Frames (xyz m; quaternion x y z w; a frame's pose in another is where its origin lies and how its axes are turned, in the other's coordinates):
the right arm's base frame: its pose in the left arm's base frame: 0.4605 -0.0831 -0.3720 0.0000 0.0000 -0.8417 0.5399
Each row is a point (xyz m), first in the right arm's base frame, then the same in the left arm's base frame.
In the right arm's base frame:
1: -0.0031 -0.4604 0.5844
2: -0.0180 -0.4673 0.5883
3: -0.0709 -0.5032 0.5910
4: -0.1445 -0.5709 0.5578
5: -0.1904 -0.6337 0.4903
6: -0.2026 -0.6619 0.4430
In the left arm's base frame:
1: 0.0433 0.1117 0.2124
2: 0.0433 0.1281 0.2163
3: 0.0327 0.1912 0.2190
4: 0.0019 0.2863 0.1858
5: -0.0361 0.3542 0.1183
6: -0.0566 0.3770 0.0710

